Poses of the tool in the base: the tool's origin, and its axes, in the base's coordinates. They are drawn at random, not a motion.
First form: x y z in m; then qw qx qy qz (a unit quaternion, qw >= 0).
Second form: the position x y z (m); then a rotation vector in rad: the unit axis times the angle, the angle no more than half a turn. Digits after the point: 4 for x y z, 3 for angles.
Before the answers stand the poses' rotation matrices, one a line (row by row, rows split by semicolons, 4 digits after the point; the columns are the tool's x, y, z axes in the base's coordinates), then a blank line. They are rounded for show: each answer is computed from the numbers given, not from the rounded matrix.
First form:
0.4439 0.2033 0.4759 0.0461 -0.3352 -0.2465 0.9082
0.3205 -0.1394 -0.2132 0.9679 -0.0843 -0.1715 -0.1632
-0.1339 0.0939 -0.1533 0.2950 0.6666 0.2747 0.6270
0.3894 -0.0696 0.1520 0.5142 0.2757 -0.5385 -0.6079
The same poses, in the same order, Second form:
-0.7710 0.0815 -0.6315; 0.2490 -0.8742 -0.4168; -0.5861 -0.4786 0.6538
0.8879 0.3448 -0.3045; -0.2870 0.9325 0.2192; 0.3595 -0.1072 0.9270
0.0628 -0.0037 0.9980; 0.7362 -0.6750 -0.0488; 0.6739 0.7378 -0.0397
-0.3191 0.3283 -0.8890; -0.9222 0.1088 0.3712; 0.2186 0.9383 0.2680

0.4439 0.2033 0.4759 -1.023 -0.752 2.772
0.3205 -0.1394 -0.2132 -0.170 -0.347 -0.330
-0.1339 0.0939 -0.1533 1.774 0.731 1.669
0.3894 -0.0696 0.1520 0.663 -1.294 -1.461

